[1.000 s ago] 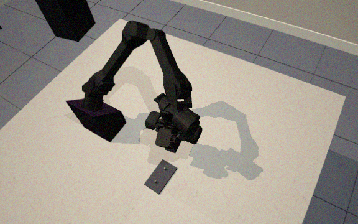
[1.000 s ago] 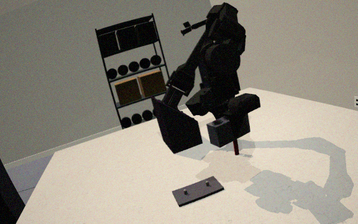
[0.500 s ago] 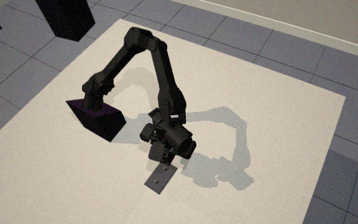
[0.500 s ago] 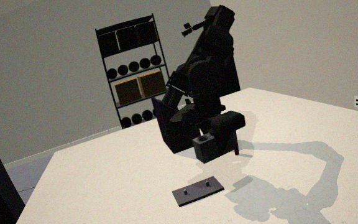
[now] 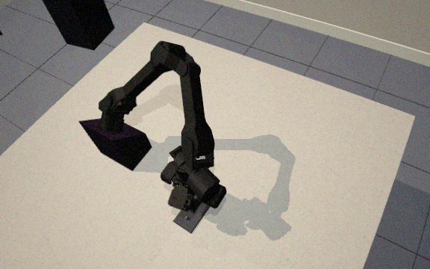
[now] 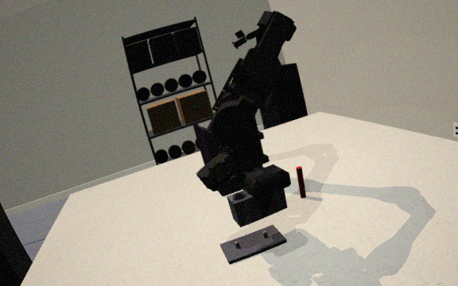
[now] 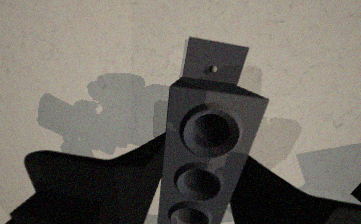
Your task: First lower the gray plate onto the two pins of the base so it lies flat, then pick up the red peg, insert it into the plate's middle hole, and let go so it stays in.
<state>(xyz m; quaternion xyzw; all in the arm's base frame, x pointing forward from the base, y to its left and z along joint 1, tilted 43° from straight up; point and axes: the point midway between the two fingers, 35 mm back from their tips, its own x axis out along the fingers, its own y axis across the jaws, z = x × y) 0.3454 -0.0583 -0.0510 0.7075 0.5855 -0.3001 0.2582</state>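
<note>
Now: the base 1 cm behind my gripper tip, 3 cm to the right of it and 7 cm below it. The rest, counted from my gripper tip: red peg (9 cm behind, 16 cm to the left, 4 cm below); gray plate (3 cm above).
</note>
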